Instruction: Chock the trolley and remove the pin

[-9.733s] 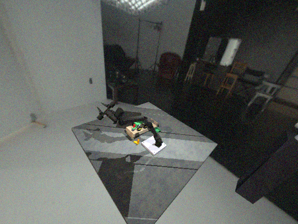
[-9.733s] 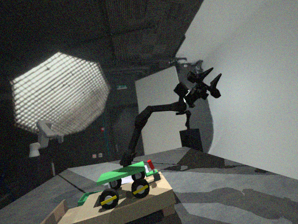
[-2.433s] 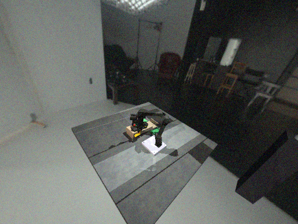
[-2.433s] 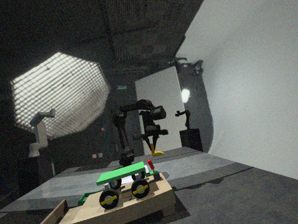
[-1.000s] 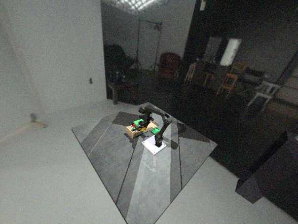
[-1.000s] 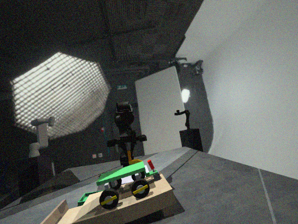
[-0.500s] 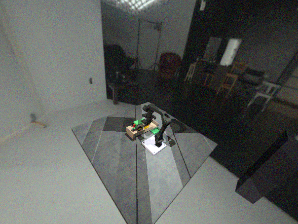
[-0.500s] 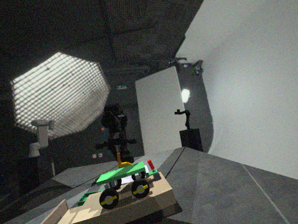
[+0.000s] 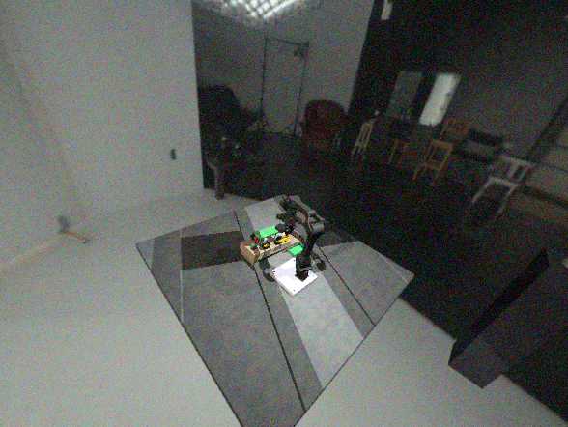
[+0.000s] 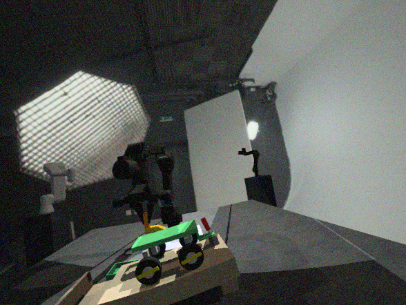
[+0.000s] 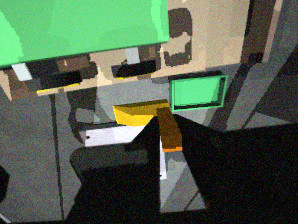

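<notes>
Now: gripper tip 100 mm short of the red-headed stop pin, 190 mm to the right of it and 30 mm above it. Also, from my gripper tip: yellow chock: 20 mm to the left, 10 mm below; then tan ramp: 110 mm ahead, 70 mm to the left, 110 mm below; then trolley: 110 mm ahead, 70 mm to the left, 50 mm below.
</notes>
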